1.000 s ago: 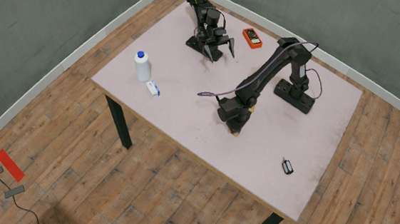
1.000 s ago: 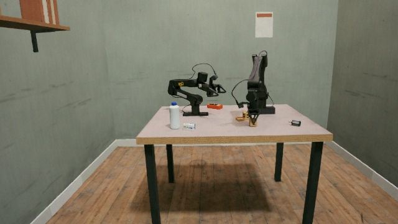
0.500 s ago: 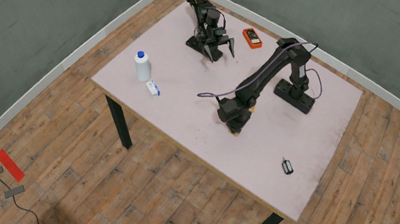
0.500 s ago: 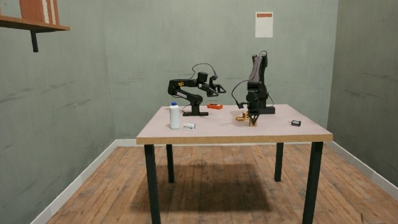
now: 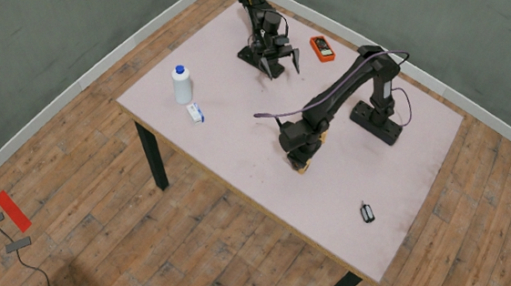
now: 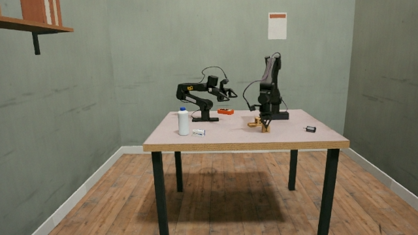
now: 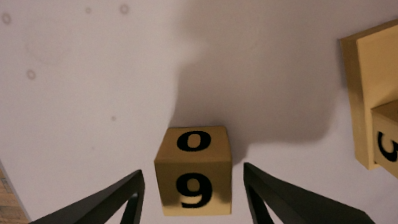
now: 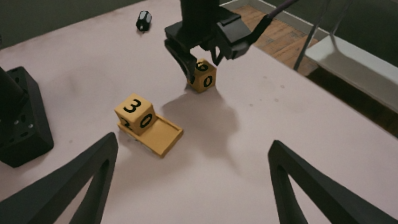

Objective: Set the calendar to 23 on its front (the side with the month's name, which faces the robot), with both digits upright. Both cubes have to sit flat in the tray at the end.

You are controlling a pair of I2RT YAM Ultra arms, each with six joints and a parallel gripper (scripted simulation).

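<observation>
Now: left hand 2 cm above the number cube. From my left hand the other things lie so: wooden tray 15 cm behind, 3 cm to the right, 3 cm below; white bottle 51 cm to the right, 4 cm above, 1 cm ahead; black object 28 cm to the left, 3 cm below, 2 cm ahead.
</observation>
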